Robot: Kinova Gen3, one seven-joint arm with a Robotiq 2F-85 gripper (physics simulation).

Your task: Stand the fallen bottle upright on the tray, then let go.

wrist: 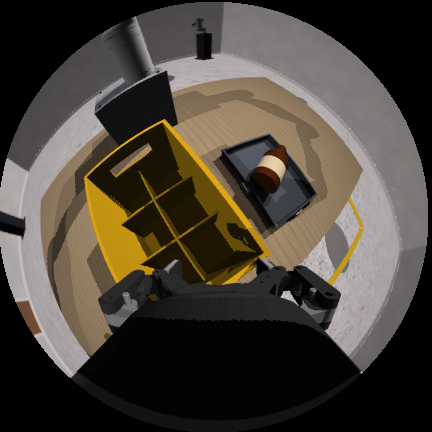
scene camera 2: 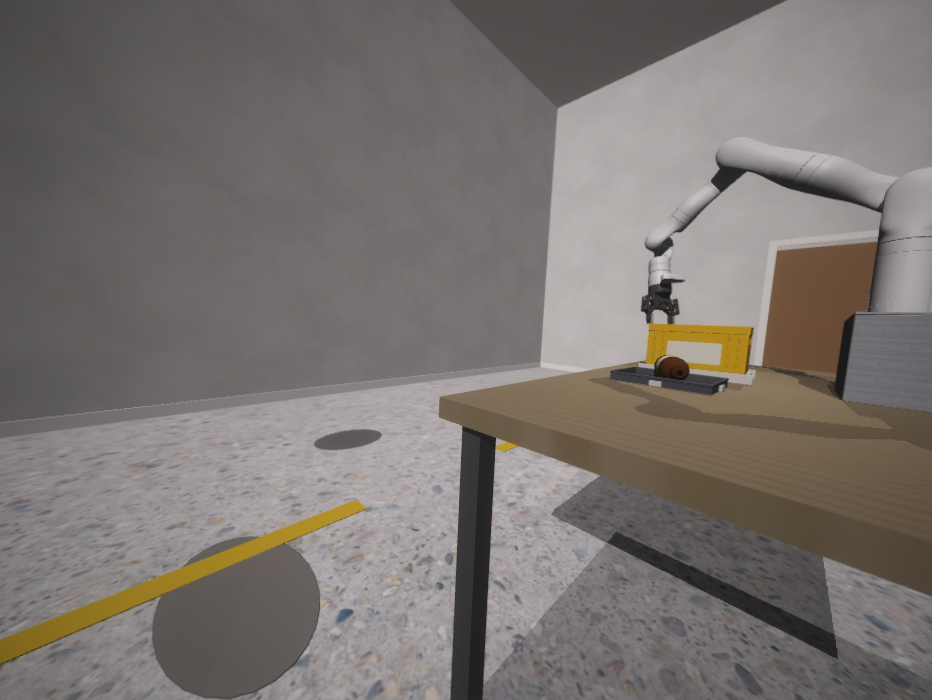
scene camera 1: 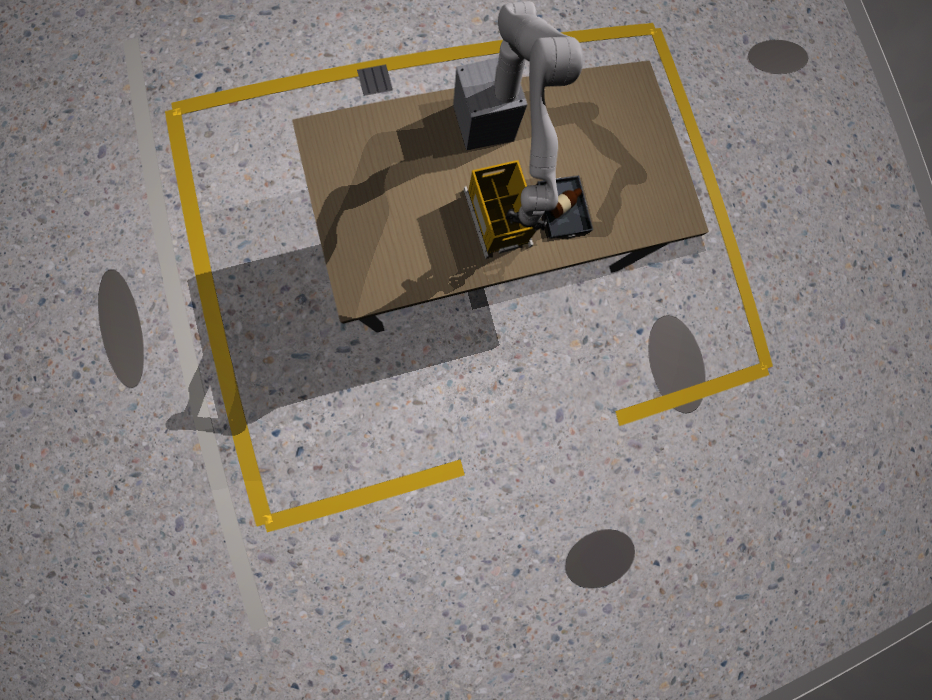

Labels:
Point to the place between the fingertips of my gripper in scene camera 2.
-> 660, 325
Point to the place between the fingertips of my gripper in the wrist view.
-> At 218, 267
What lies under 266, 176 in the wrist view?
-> A brown bottle.

